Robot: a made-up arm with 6 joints.
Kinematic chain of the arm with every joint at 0, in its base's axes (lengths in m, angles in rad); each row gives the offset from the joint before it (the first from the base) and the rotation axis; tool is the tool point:
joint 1: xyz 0 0 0.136 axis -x
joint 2: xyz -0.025 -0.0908 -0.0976 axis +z
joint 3: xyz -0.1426 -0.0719 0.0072 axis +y
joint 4: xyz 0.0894 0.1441 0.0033 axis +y
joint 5: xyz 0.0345 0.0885 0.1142 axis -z
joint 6: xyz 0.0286 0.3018 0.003 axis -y
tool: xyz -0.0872 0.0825 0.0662
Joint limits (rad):
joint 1: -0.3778..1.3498
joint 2: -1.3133..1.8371
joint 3: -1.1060..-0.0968
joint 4: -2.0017..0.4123
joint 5: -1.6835..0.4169
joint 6: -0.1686..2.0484
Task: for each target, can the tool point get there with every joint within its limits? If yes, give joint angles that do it. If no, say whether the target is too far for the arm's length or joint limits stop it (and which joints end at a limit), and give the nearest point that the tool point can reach.
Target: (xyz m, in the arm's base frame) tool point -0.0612 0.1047 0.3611
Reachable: no: joint limits stop it (at a limit: joint 1, joint 3, joint 4, joint 5) | nearest point -0.0686 0.1520 0.3919 | short by 0.057 m
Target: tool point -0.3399 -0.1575 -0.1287
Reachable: yes | joints 1.0351 -0.0855 -0.3649 -0.3653 -1.3740 1.6973
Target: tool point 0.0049 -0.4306 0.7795
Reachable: no: joint limits stop it (at a limit: joint 2, joint 3, joint 4, joint 6) | nearest point -0.0396 -0.3455 0.6523 | short by 0.159 m
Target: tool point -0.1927 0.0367 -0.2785
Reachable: yes | joints 0.6184 -0.1568 -0.5439 -0.6320 -0.9994 1.4782
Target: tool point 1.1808 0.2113 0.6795
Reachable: no: too far | nearest point 0.4600 0.1051 0.4010 | short by 0.780 m
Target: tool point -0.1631 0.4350 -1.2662
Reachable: no: too far | nearest point -0.0812 0.1612 -0.3835 | short by 0.928 m
